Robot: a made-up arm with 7 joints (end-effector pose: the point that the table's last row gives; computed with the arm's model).
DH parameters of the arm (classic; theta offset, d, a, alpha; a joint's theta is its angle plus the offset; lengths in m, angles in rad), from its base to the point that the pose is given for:
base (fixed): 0 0 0 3.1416
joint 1: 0 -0.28 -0.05 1.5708
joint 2: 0 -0.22 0.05 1.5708
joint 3: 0 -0.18 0.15 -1.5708
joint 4: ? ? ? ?
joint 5: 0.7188 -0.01 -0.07 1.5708
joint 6: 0 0.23 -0.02 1.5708
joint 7: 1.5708 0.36 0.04 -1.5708
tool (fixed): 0 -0.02 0 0
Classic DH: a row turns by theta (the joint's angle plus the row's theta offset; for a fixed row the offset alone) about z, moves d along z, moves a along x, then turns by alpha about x.
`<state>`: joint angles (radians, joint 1 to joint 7).
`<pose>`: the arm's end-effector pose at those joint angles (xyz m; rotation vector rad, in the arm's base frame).
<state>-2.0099 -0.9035 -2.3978 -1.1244 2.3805 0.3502 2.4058</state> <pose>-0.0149 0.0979 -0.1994 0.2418 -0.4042 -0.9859</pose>
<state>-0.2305 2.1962 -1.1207 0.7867 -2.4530 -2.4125 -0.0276</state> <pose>-0.0473 0.0425 0.0176 2.5909 0.5768 -0.6694</pose>
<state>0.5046 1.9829 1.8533 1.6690 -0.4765 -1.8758 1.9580</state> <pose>0.0997 0.3985 0.6266 2.3448 -1.6727 1.1132</pose>
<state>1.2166 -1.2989 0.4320 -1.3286 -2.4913 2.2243 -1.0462</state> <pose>-0.0805 -0.1223 -0.0428 2.4833 -0.3080 -0.8696</pose>
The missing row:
joint 4: 0.852 0 -0.1063 0
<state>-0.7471 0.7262 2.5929 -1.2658 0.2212 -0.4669 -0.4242</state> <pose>0.1005 0.1815 0.2084 1.4805 0.3131 2.3540</pose>
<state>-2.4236 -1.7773 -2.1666 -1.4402 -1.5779 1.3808 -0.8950</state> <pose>0.1548 -0.0384 0.3462 0.9603 -1.3282 0.2954</pose>
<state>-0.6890 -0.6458 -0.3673 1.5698 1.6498 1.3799 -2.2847</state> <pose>0.1268 -0.3084 0.4776 -1.0329 -1.3755 0.3983</pose>
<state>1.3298 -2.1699 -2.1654 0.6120 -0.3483 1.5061 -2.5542</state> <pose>-0.2989 -0.4359 0.4025 -0.3343 -1.1058 0.8310</pose>
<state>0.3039 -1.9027 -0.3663 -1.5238 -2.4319 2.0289 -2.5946</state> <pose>0.1754 -0.0602 0.2185 1.2900 1.0768 2.5458</pose>
